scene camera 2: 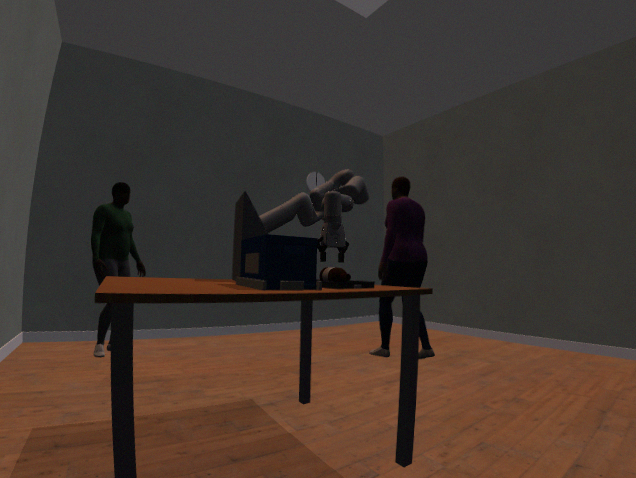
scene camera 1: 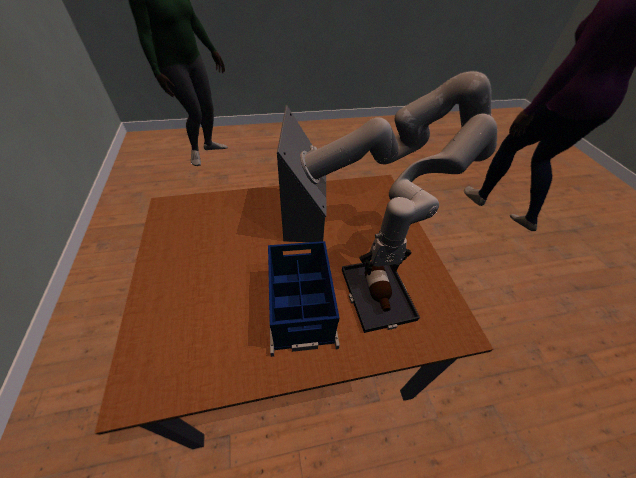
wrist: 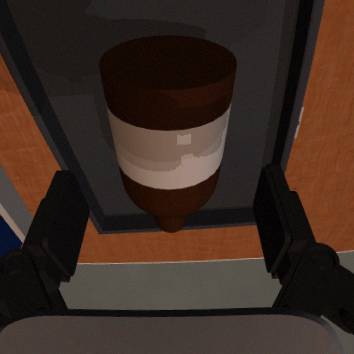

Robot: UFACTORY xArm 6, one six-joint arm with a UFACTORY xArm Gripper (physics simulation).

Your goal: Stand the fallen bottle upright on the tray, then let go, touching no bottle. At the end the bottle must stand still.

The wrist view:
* my gripper: 168, 187
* brown bottle: 168, 97
